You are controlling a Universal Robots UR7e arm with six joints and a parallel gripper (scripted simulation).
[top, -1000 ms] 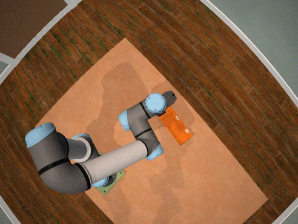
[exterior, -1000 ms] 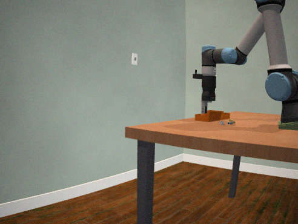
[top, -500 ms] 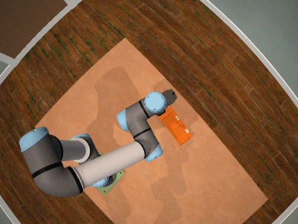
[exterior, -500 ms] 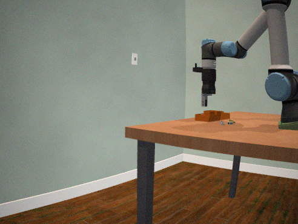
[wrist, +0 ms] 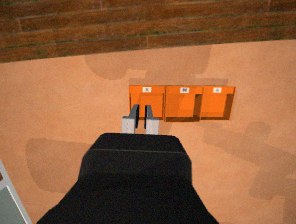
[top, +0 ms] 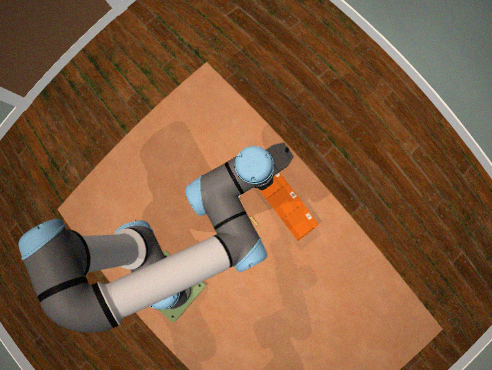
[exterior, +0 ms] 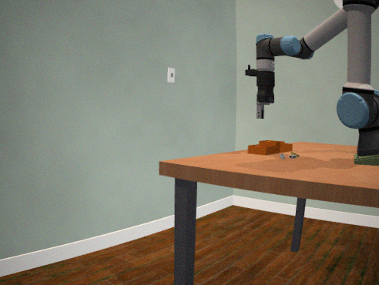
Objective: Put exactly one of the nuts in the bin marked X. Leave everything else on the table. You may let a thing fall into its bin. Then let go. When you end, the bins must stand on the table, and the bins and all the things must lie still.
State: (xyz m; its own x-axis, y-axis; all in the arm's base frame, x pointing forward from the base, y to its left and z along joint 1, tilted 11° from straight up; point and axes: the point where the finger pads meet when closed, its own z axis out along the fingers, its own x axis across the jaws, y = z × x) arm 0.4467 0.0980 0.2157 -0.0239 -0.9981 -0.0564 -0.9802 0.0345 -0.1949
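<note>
The pale block lies 170 mm behind my hand, 30 mm to the left of it and 150 mm below it. The rest, counted from my hand: brass bolt 120 mm behind, 80 mm to the right, 150 mm below; then brass nut 160 mm behind, 30 mm to the right, 150 mm below.
</note>
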